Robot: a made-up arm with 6 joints. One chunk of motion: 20 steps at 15 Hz.
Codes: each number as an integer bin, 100 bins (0 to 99) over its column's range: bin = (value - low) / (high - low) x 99, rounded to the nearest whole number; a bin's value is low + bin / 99 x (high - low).
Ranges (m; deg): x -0.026..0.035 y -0.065..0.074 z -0.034..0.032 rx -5.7..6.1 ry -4..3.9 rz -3.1..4
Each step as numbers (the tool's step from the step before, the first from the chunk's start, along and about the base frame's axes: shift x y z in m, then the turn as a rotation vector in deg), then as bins.
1 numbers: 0.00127 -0.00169 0.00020 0.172 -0.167 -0.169
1 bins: 44 45 51 49 48 41
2 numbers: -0.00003 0.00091 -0.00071 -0.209 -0.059 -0.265
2 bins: 42 47 50 46 49 40
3 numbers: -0.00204 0.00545 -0.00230 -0.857 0.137 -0.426
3 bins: 39 50 48 41 52 37
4 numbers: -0.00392 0.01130 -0.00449 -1.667 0.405 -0.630
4 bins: 36 54 44 34 55 34
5 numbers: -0.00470 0.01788 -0.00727 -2.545 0.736 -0.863
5 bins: 35 59 40 26 59 31
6 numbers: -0.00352 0.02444 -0.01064 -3.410 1.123 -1.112
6 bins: 36 64 35 19 64 28
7 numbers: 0.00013 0.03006 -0.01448 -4.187 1.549 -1.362
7 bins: 42 68 29 13 70 24
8 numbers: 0.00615 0.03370 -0.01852 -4.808 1.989 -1.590
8 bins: 52 70 23 7 75 21
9 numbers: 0.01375 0.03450 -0.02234 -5.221 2.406 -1.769
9 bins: 65 71 17 4 80 19
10 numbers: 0.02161 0.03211 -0.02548 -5.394 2.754 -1.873
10 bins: 77 69 13 3 85 17
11 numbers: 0.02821 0.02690 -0.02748 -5.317 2.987 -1.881
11 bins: 88 65 10 3 88 17
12 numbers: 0.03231 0.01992 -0.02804 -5.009 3.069 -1.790
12 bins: 95 60 9 6 89 18
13 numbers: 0.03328 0.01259 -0.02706 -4.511 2.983 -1.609
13 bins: 96 55 10 10 88 21
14 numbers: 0.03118 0.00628 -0.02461 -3.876 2.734 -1.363
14 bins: 93 51 14 15 84 24
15 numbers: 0.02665 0.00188 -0.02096 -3.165 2.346 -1.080
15 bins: 85 48 20 21 80 28
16 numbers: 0.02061 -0.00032 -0.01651 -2.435 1.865 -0.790
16 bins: 76 46 26 27 73 32
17 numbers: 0.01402 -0.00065 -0.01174 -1.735 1.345 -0.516
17 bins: 65 46 33 33 67 36
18 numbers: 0.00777 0.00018 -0.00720 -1.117 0.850 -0.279
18 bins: 55 46 40 38 61 39
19 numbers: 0.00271 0.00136 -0.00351 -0.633 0.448 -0.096
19 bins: 47 47 46 43 56 42
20 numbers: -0.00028 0.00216 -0.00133 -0.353 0.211 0.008
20 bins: 42 48 49 45 53 43
